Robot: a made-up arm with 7 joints.
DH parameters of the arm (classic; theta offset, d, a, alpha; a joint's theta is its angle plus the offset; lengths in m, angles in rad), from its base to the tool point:
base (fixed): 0.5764 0 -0.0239 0
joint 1: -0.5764 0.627 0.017 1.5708
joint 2: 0 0.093 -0.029 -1.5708
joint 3: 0 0.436 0.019 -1.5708
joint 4: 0 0.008 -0.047 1.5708
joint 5: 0 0.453 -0.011 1.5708
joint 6: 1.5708 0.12 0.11 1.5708
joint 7: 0 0.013 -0.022 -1.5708
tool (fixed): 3.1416 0.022 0 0
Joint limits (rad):
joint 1: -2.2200..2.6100
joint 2: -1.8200..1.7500
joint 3: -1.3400..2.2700
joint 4: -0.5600..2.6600
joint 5: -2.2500..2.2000
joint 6: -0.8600..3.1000
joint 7: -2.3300..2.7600
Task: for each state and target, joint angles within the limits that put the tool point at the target. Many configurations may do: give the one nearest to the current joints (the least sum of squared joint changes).
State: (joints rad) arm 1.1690 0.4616 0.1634 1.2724 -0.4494 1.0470 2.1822
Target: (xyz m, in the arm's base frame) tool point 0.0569 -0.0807 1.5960
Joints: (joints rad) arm 1.1675 0.2879 0.1000 0.7328 -0.4969 0.8474 2.3311
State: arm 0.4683 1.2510 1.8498 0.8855 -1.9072 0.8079 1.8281
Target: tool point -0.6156 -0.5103 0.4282
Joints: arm 1.0582 1.3330 2.0645 1.2751 -2.0400 0.9950 1.8244
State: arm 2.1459 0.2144 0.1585 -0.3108 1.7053 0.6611 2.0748
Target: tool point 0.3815 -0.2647 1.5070
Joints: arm 2.2773 0.4082 0.2161 -0.2190 1.5811 0.4210 2.4755
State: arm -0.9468 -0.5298 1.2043 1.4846 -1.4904 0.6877 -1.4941
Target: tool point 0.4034 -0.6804 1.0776
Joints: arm -1.4524 -0.7300 0.9376 1.2646 -1.3852 0.6398 -1.4764
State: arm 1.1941 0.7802 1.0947 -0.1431 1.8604 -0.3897 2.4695
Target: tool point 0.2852 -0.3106 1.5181
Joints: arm 1.6293 0.1972 1.3122 -0.4942 1.8347 -0.3330 2.4545
